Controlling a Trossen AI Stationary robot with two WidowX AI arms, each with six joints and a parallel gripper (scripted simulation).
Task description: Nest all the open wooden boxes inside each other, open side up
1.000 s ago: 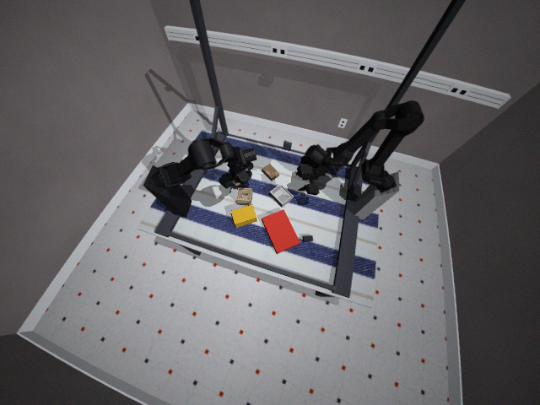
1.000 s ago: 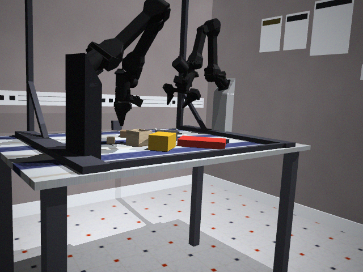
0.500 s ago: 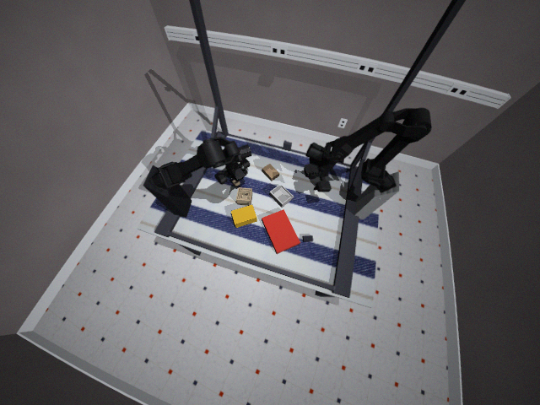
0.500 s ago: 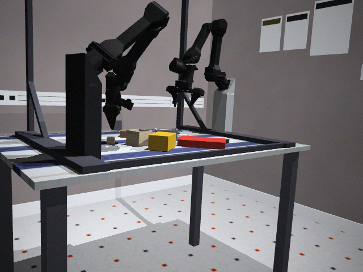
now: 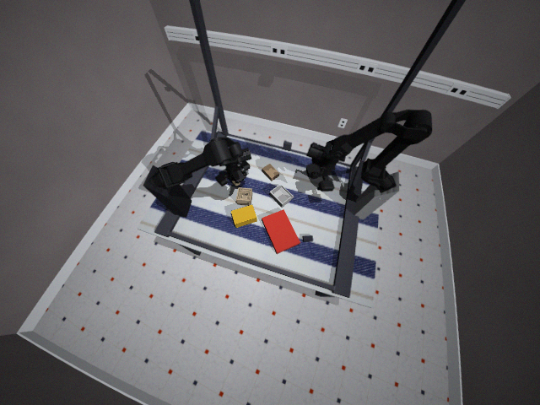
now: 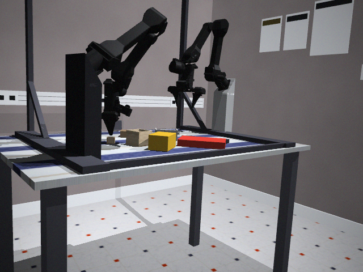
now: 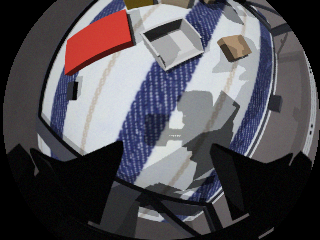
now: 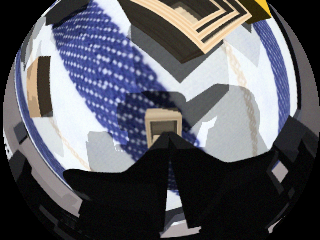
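The tiny wooden box is 6 cm below my right hand. Also, from my right hand: white box: 9 cm ahead, 26 cm to the left, 4 cm below; then medium wooden box: 10 cm ahead, 6 cm to the left, 5 cm below; then brown block: 8 cm behind, 20 cm to the left, 5 cm below.
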